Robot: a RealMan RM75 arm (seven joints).
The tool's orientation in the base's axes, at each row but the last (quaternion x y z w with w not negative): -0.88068 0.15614 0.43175 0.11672; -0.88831 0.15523 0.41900 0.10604; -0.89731 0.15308 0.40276 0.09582; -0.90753 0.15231 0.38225 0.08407; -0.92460 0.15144 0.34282 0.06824; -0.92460 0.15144 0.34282 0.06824; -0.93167 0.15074 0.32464 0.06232; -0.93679 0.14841 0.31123 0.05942; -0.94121 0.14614 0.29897 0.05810; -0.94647 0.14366 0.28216 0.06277; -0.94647 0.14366 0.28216 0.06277; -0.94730 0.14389 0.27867 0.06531; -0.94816 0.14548 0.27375 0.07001
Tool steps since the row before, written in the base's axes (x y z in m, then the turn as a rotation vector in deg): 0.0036 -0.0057 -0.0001 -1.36 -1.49 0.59; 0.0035 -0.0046 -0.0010 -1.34 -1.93 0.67; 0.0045 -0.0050 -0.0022 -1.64 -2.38 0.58; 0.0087 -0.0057 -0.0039 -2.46 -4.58 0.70; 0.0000 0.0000 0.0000 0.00 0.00 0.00; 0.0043 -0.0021 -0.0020 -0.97 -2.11 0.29; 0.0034 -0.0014 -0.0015 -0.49 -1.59 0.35; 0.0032 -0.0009 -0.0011 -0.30 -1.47 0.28; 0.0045 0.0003 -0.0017 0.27 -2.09 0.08; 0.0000 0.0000 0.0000 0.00 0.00 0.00; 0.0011 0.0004 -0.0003 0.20 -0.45 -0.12; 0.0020 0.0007 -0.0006 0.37 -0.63 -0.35; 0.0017 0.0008 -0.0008 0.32 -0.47 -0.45
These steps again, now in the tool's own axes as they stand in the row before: 0.0032 0.0039 -0.0045 -1.00 1.85 0.12; 0.0037 0.0031 -0.0033 -0.96 2.24 -0.08; 0.0055 0.0032 -0.0032 -1.00 2.77 0.05; 0.0098 0.0025 -0.0046 -1.16 5.12 -0.07; 0.0000 0.0000 0.0000 0.00 0.00 0.00; 0.0049 0.0006 -0.0016 -0.40 2.30 -0.11; 0.0038 0.0003 -0.0011 -0.20 1.66 -0.33; 0.0033 -0.0001 -0.0011 -0.04 1.48 -0.35; 0.0044 -0.0016 -0.0010 0.67 1.90 -0.62; 0.0000 0.0000 0.0000 0.00 0.00 0.00; 0.0010 -0.0007 -0.0002 0.33 0.37 -0.09; 0.0018 -0.0013 -0.0004 0.64 0.50 -0.02; 0.0016 -0.0012 0.0000 0.61 0.37 0.12
